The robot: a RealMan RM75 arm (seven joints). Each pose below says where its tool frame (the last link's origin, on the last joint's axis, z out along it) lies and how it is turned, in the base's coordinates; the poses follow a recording.
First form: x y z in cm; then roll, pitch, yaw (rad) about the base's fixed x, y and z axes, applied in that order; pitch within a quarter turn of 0, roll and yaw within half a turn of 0.
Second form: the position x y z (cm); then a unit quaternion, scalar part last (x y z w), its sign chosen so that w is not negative. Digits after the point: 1 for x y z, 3 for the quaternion.
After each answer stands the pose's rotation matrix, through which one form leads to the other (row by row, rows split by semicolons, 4 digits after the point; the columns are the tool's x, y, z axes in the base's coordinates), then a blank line. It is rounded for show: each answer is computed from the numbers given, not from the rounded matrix.
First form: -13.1 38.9 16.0 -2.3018 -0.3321 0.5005
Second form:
-13.1 38.9 16.0 -0.856 -0.288 -0.047 0.427
0.8294 0.5333 -0.1663; 0.4536 -0.4693 0.7576; 0.3260 -0.7038 -0.6311

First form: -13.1 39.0 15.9 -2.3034 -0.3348 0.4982
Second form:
-13.1 39.0 15.9 -0.856 -0.288 -0.049 0.426
0.8297 0.5342 -0.1622; 0.4513 -0.4708 0.7581; 0.3286 -0.7022 -0.6317

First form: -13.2 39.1 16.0 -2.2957 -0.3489 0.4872
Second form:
-13.2 39.1 16.0 -0.854 -0.286 -0.056 0.430
0.8304 0.5365 -0.1501; 0.4399 -0.4661 0.7676; 0.3419 -0.7035 -0.6231

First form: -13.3 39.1 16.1 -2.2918 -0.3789 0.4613
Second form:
-13.3 39.1 16.1 -0.853 -0.280 -0.074 0.433
0.8320 0.5426 -0.1157; 0.4135 -0.4675 0.7813; 0.3699 -0.6979 -0.6133

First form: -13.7 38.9 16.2 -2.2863 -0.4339 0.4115
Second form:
-13.7 38.9 16.2 -0.852 -0.269 -0.109 0.436
0.8316 0.5532 -0.0491; 0.3629 -0.4743 0.8021; 0.4204 -0.6848 -0.5952

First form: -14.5 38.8 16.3 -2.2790 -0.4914 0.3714
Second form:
-14.5 38.8 16.3 -0.847 -0.263 -0.142 0.439
0.8216 0.5700 0.0104; 0.3200 -0.4761 0.8191; 0.4719 -0.6697 -0.5735

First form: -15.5 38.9 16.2 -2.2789 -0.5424 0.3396
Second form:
-15.5 38.9 16.2 -0.844 -0.258 -0.172 0.438
0.8076 0.5864 0.0635; 0.2853 -0.4826 0.8280; 0.5162 -0.6506 -0.5570

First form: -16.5 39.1 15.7 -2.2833 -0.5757 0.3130
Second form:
-16.5 39.1 15.7 -0.843 -0.253 -0.193 0.434
0.7981 0.5933 0.1056; 0.2583 -0.4951 0.8295; 0.5444 -0.6348 -0.5484

